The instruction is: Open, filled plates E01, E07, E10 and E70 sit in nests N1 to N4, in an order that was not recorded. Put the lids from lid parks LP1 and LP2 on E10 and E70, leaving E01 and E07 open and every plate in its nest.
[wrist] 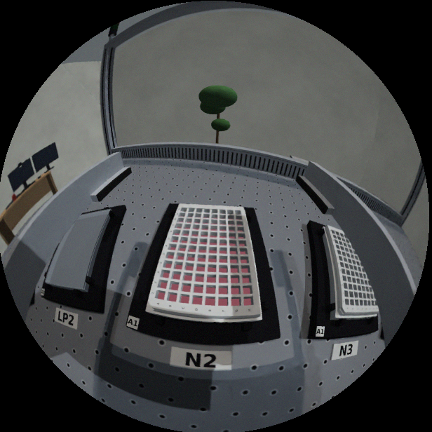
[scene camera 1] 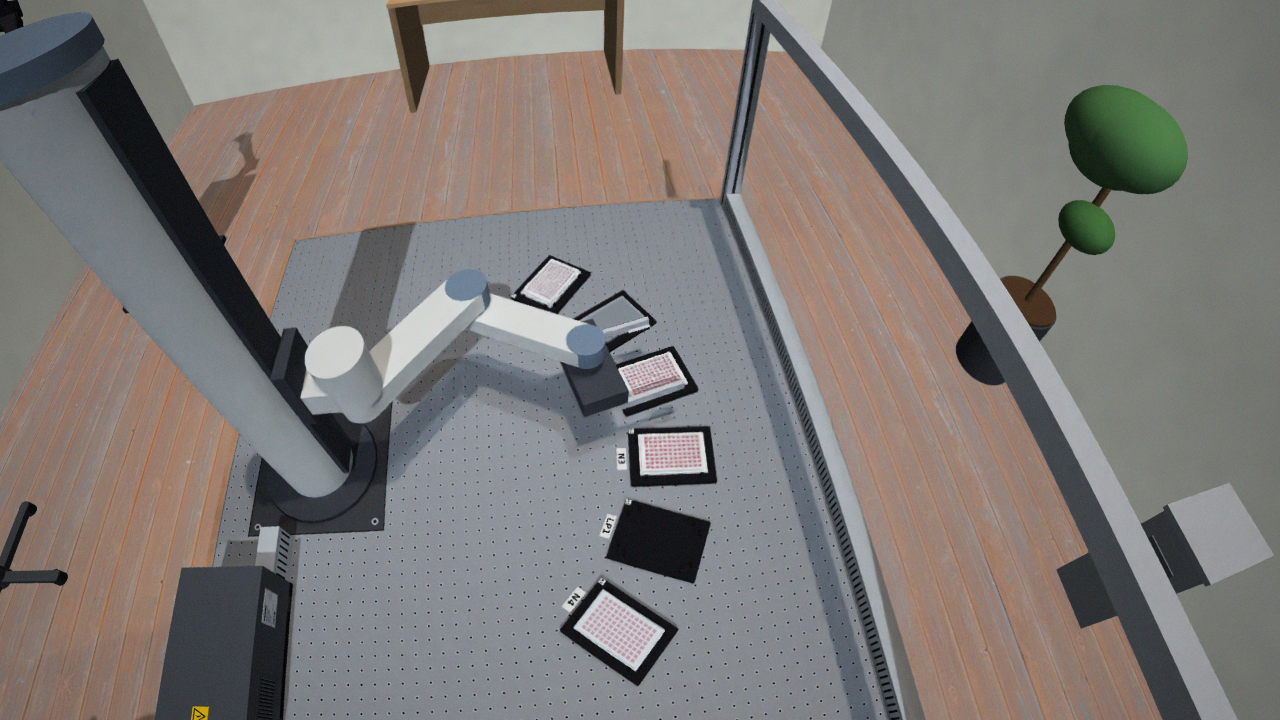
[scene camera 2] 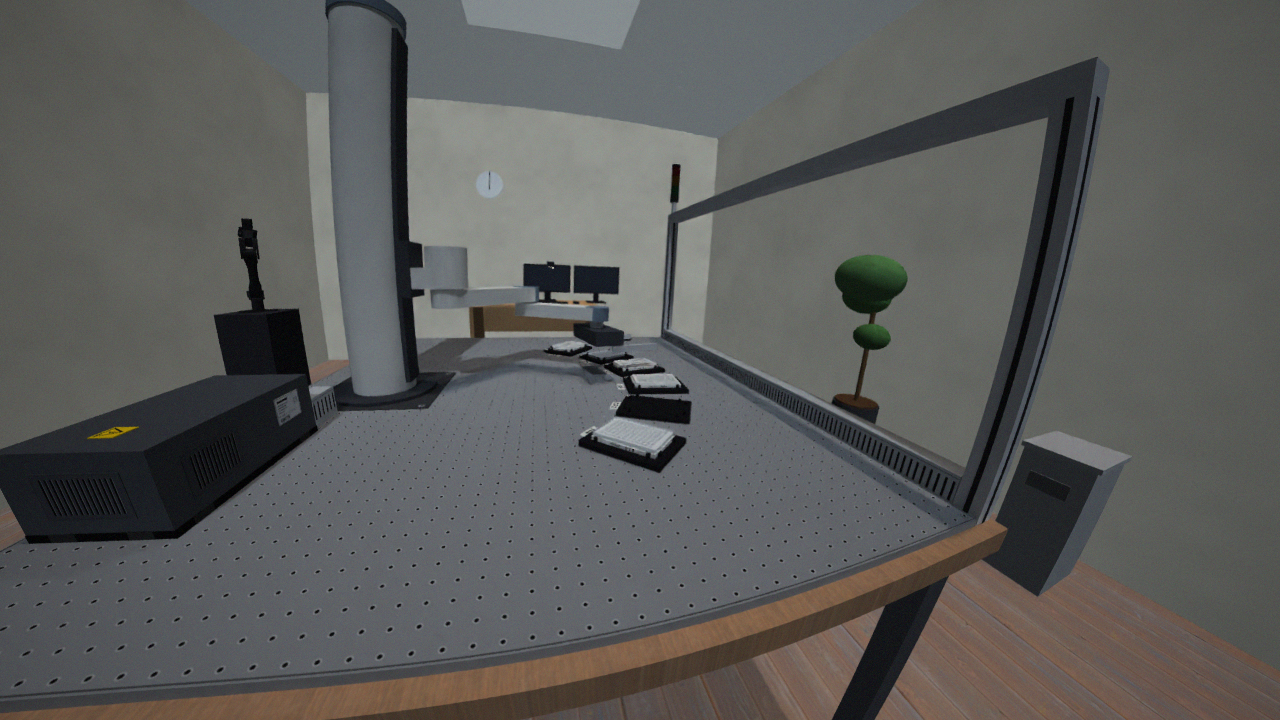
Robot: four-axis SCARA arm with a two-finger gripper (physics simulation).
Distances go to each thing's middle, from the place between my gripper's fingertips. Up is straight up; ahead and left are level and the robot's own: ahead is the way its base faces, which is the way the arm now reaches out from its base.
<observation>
Now: the lid park LP2 (wrist: 93, 300) 90 mm behind my hand, 160 mm to the left of it and 90 mm below it. The rest, counted from my hand: nest N4 (scene camera 1: 567, 629): 160 mm behind, 510 mm to the right, 90 mm below; nest N3 (scene camera 1: 710, 477): 10 mm behind, 190 mm to the right, 90 mm below; lid park LP1 (scene camera 1: 661, 541): 70 mm behind, 350 mm to the right, 90 mm below.
</observation>
